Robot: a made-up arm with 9 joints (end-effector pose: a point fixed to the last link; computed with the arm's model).
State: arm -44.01 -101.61 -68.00 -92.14 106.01 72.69 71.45 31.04 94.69
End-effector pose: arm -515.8 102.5 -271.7 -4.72 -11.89 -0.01
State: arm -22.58 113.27 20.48 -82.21 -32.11 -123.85 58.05 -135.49 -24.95
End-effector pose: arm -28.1 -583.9 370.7 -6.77 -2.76 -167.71
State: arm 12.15 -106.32 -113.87 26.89 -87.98 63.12 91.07 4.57 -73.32
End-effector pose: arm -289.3 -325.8 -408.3 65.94 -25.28 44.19
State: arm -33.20 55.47 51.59 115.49 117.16 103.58 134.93 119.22 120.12
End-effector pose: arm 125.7 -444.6 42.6 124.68 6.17 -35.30
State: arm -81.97 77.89 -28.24 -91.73 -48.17 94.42 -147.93 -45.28 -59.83
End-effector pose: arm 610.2 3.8 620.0 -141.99 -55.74 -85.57
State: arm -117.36 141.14 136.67 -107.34 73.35 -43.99 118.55 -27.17 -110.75
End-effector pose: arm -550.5 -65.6 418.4 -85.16 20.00 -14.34
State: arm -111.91 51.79 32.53 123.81 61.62 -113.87 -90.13 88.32 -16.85
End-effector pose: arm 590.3 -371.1 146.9 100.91 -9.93 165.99
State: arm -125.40 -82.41 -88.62 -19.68 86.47 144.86 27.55 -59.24 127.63
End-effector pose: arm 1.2 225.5 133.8 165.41 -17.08 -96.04
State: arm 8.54 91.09 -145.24 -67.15 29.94 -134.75 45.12 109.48 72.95
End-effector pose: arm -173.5 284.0 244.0 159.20 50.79 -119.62
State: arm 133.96 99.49 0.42 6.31 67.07 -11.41 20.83 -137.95 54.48
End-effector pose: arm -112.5 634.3 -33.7 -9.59 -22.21 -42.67
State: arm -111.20 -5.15 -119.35 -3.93 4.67 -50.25 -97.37 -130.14 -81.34
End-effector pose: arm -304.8 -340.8 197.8 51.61 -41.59 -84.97
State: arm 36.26 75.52 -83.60 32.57 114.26 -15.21 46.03 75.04 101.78
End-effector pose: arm 225.2 25.8 -116.0 9.58 -29.39 153.64
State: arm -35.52 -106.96 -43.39 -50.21 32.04 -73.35 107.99 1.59 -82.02
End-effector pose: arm -415.1 -181.4 -267.7 56.49 -14.68 87.62
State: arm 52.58 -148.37 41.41 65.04 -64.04 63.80 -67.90 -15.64 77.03
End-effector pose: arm -668.5 995.8 602.9 -95.18 23.63 -125.43
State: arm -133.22 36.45 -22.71 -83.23 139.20 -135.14 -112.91 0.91 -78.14
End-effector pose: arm 308.4 -113.7 461.2 -156.53 -39.69 130.33
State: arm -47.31 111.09 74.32 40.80 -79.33 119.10 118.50 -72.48 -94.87
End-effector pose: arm -856.0 -663.8 392.1 -119.00 -40.90 20.77
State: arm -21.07 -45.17 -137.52 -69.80 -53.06 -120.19 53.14 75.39 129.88
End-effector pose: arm -91.1 49.9 90.2 161.14 5.72 -147.03
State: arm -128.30 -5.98 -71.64 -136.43 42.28 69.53 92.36 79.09 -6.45
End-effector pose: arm 299.1 -344.8 377.6 169.08 81.64 -149.57
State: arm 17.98 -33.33 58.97 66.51 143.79 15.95 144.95 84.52 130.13
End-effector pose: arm 517.9 824.4 -268.0 -85.71 -48.85 -74.48
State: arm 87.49 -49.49 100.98 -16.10 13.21 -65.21 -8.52 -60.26 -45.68
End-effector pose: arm 451.5 260.7 346.2 90.18 15.46 54.95
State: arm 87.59 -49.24 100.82 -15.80 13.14 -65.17 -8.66 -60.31 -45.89
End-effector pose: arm 453.0 260.3 346.0 90.27 15.75 55.25
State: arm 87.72 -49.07 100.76 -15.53 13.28 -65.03 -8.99 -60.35 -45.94
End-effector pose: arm 453.9 260.0 345.3 90.63 15.57 55.79
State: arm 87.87 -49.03 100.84 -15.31 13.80 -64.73 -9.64 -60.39 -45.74
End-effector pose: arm 453.9 259.8 344.0 91.38 14.61 56.75
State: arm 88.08 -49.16 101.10 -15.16 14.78 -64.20 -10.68 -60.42 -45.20
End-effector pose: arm 452.6 259.8 342.2 92.63 12.62 58.17
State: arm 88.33 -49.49 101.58 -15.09 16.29 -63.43 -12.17 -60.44 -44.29
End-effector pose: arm 449.8 260.5 339.6 94.39 9.46 60.02
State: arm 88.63 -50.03 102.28 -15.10 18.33 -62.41 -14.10 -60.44 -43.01
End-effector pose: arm 445.1 262.6 336.8 96.58 5.11 62.15
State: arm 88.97 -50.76 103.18 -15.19 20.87 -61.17 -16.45 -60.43 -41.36
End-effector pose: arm 438.4 266.6 334.1 99.11 -0.43 64.41
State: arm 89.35 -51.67 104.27 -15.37 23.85 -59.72 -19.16 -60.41 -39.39
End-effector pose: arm 429.2 273.2 332.4 101.92 -7.01 66.59
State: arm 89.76 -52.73 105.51 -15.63 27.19 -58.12 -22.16 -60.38 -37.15
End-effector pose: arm 417.4 282.5 332.7 104.99 -14.46 68.51
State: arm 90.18 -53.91 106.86 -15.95 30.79 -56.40 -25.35 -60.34 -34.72
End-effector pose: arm 402.6 294.2 336.0 108.33 -22.46 70.01
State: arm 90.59 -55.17 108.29 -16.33 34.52 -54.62 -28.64 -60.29 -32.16
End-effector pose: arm 384.9 307.6 342.8 112.05 -30.73 70.89
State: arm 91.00 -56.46 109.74 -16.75 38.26 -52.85 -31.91 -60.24 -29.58
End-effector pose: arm 364.8 321.1 353.7 116.29 -38.91 70.95
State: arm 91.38 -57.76 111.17 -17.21 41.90 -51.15 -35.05 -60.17 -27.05
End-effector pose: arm 342.8 333.5 368.1 121.23 -46.68 69.96
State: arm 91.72 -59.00 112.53 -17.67 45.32 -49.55 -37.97 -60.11 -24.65
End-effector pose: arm 320.1 343.7 384.9 127.11 -53.71 67.67
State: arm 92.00 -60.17 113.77 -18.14 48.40 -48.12 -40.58 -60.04 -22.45
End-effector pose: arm 297.9 351.4 402.8 134.10 -59.73 63.83
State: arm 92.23 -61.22 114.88 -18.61 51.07 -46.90 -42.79 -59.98 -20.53
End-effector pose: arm 277.5 356.4 420.0 142.18 -64.53 58.40
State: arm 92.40 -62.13 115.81 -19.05 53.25 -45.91 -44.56 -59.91 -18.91
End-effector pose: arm 259.9 359.3 435.3 150.94 -68.04 51.78
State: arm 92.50 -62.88 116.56 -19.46 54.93 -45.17 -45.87 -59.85 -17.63
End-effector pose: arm 245.8 360.9 447.5 159.36 -70.35 44.92
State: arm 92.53 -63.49 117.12 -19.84 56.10 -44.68 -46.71 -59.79 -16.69
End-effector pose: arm 235.5 362.0 456.4 166.16 -71.73 39.10
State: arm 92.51 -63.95 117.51 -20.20 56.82 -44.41 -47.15 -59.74 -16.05
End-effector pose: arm 228.9 363.0 462.0 170.78 -72.49 34.93
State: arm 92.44 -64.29 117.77 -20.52 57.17 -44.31 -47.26 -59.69 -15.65
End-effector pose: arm 225.3 364.3 464.6 173.12 -72.84 32.62
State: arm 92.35 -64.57 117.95 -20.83 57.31 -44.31 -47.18 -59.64 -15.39
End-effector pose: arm 223.4 365.6 465.8 174.06 -73.03 31.46
